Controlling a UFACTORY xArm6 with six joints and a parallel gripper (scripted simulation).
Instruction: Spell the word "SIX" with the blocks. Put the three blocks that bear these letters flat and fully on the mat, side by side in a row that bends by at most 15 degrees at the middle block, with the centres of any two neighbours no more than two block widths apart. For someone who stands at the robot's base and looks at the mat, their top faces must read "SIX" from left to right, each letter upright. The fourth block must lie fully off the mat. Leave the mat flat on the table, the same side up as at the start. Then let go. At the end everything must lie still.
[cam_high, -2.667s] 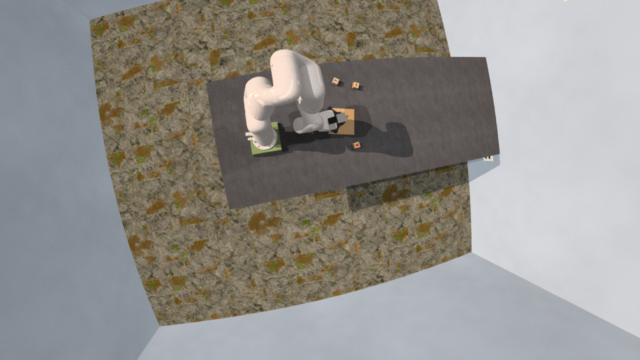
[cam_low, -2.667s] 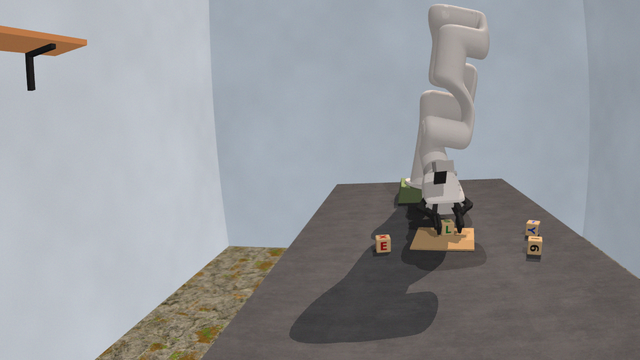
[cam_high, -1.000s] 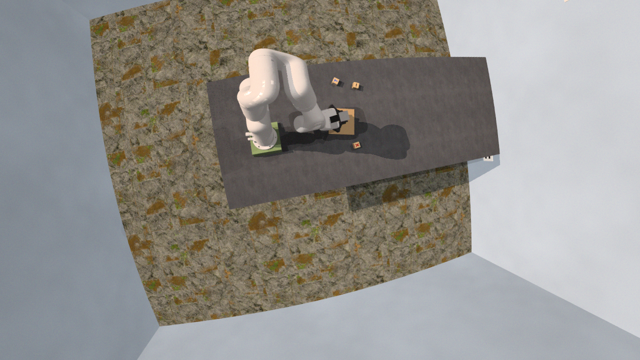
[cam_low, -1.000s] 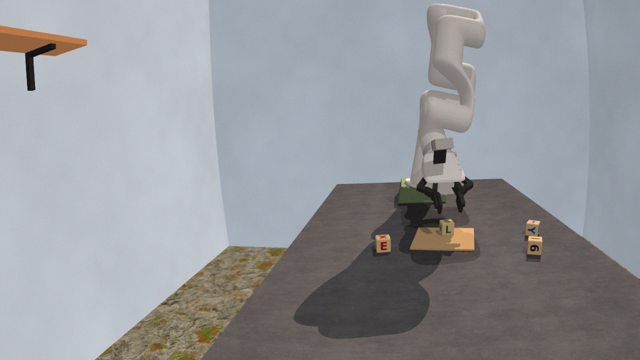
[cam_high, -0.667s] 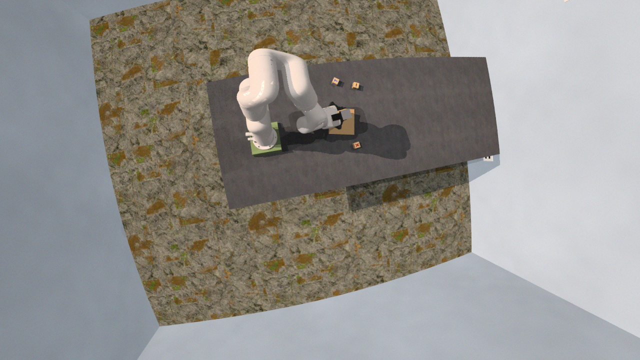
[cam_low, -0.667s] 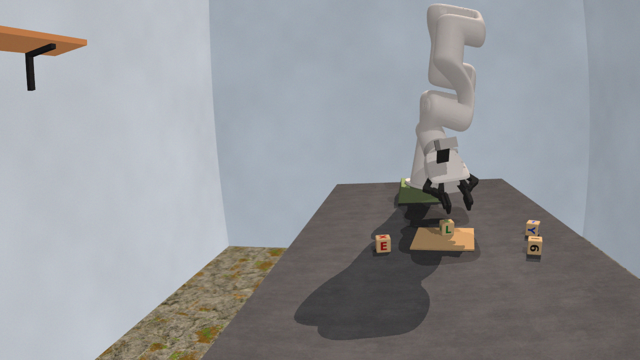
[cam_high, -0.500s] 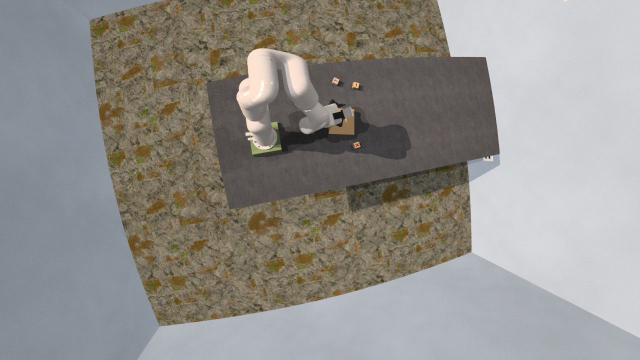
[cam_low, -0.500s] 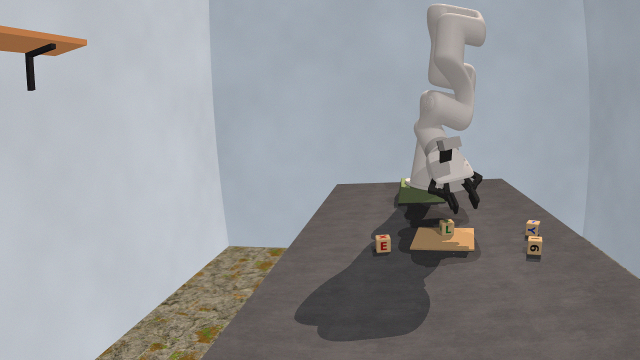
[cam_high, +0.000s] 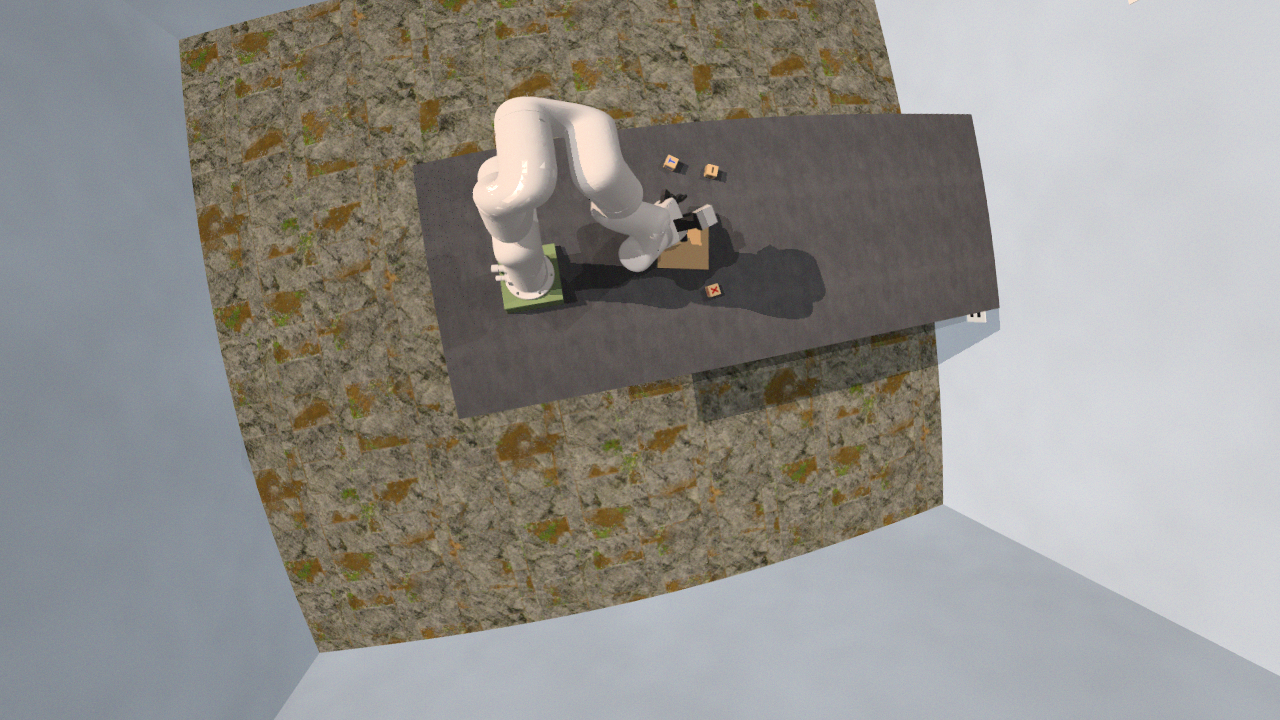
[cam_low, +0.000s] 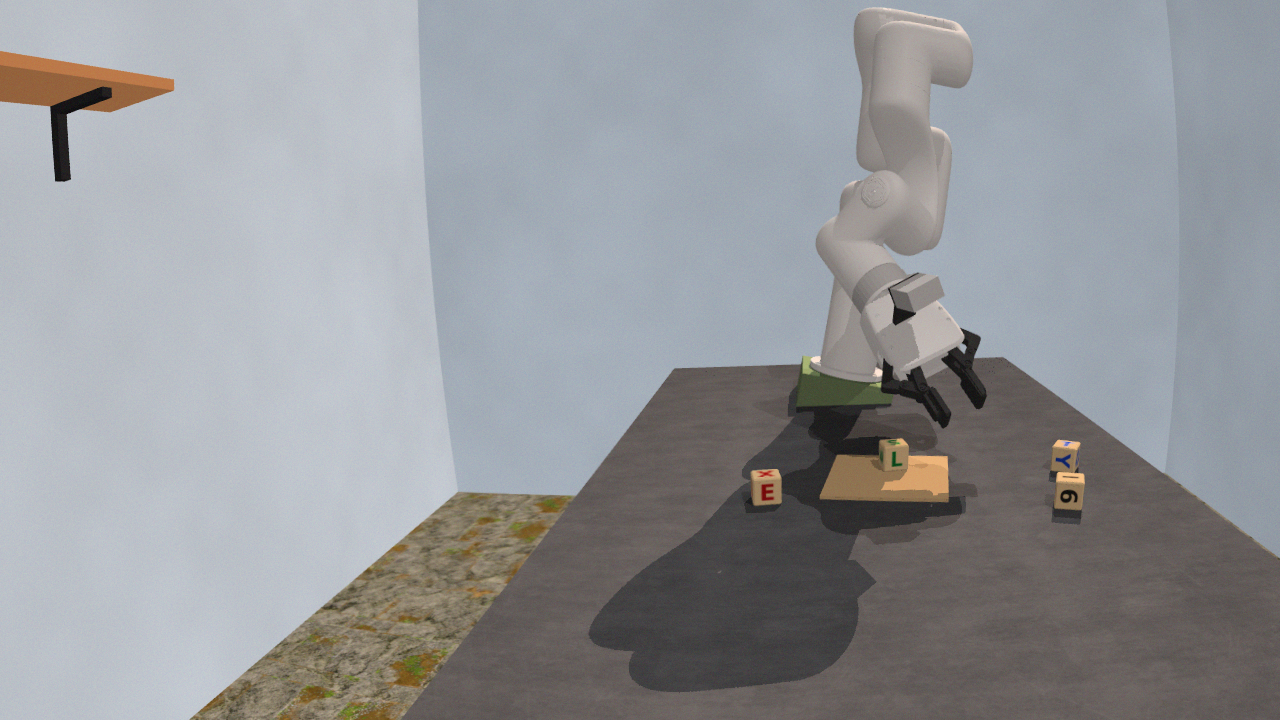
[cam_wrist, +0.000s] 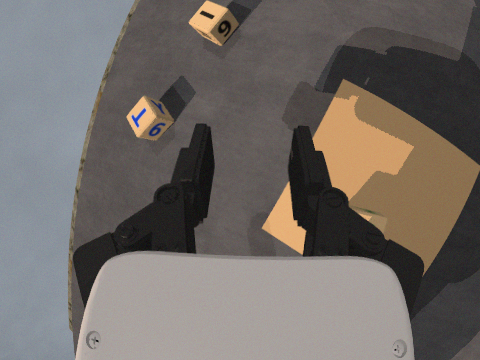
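My hand is 70 mm to the left of the S block, 70 mm above it and 10 mm past it. Round my hand: tan mat 90 mm below, 80 mm to the right, 20 mm ahead; then blue-lettered block 140 mm to the left, 70 mm below, 10 mm behind; then I block 120 mm to the left, 100 mm ahead, 70 mm below.
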